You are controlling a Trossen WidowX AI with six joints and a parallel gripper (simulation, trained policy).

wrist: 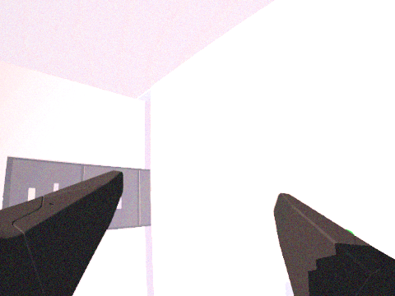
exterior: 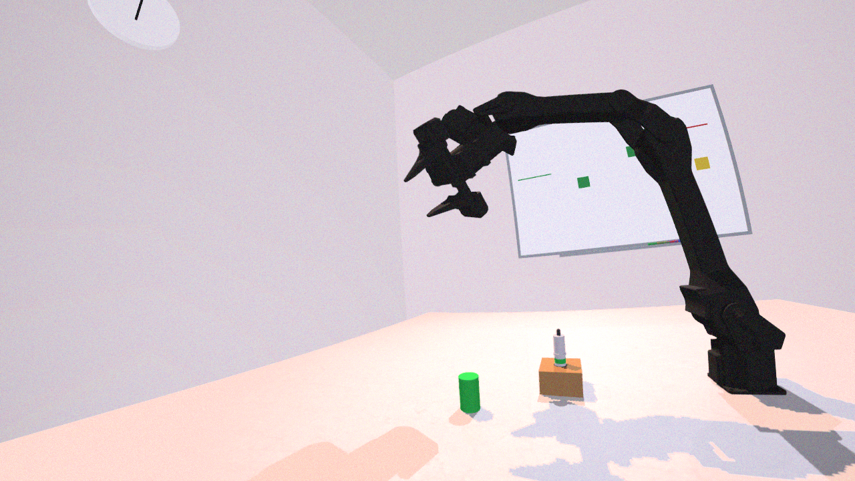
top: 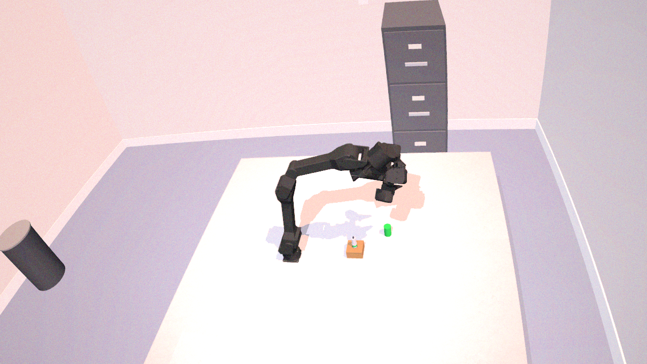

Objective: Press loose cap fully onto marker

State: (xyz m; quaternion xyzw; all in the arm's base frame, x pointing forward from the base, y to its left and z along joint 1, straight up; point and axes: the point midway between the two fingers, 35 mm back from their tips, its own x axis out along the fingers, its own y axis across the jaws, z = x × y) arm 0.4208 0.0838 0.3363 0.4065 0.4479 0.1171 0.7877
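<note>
My gripper tip is 7 cm past the green cap, 2 cm to the right of it and 29 cm above it. From my gripper tip the other things lie so: holder block: 19 cm behind, 8 cm to the right, 30 cm below.
</note>
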